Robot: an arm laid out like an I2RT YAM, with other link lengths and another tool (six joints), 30 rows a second.
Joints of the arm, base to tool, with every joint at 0 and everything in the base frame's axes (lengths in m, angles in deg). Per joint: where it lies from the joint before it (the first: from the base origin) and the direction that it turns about. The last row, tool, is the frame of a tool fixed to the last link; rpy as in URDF.
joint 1: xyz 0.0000 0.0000 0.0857 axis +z
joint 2: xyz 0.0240 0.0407 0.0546 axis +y
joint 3: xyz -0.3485 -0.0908 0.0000 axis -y
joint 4: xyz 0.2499 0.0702 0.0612 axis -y
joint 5: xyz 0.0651 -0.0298 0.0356 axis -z
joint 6: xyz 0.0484 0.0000 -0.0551 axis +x
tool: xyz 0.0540 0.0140 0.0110 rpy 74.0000 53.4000 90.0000
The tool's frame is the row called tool.
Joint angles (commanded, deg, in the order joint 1, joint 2, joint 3, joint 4, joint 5, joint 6), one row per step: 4.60 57.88 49.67 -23.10 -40.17 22.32; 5.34 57.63 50.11 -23.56 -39.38 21.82; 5.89 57.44 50.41 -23.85 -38.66 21.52; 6.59 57.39 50.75 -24.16 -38.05 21.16; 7.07 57.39 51.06 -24.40 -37.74 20.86; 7.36 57.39 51.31 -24.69 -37.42 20.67; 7.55 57.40 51.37 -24.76 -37.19 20.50; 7.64 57.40 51.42 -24.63 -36.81 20.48; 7.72 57.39 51.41 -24.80 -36.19 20.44; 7.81 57.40 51.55 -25.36 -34.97 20.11; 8.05 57.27 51.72 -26.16 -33.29 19.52; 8.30 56.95 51.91 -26.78 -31.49 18.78; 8.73 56.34 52.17 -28.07 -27.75 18.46
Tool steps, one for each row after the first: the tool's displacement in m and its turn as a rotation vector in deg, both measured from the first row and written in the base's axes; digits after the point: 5 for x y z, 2 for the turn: -0.00152 0.00168 0.00220 -0.69 -0.61 0.26; -0.00248 0.00274 0.00370 -1.22 -1.05 0.32; -0.00322 0.00451 0.00503 -1.73 -1.42 0.64; -0.00372 0.00588 0.00635 -2.06 -1.72 0.97; -0.00402 0.00653 0.00717 -2.34 -1.83 1.07; -0.00407 0.00695 0.00723 -2.56 -1.94 1.13; -0.00355 0.00685 0.00759 -2.75 -2.15 0.90; -0.00321 0.00636 0.00683 -3.12 -2.04 0.47; -0.00259 0.00518 0.00578 -4.01 -1.89 -0.33; -0.00268 0.00384 0.00459 -5.33 -1.87 -1.24; -0.00329 0.00227 0.00447 -6.77 -2.34 -2.19; -0.00420 -0.00176 0.00331 -9.05 -2.30 -4.74
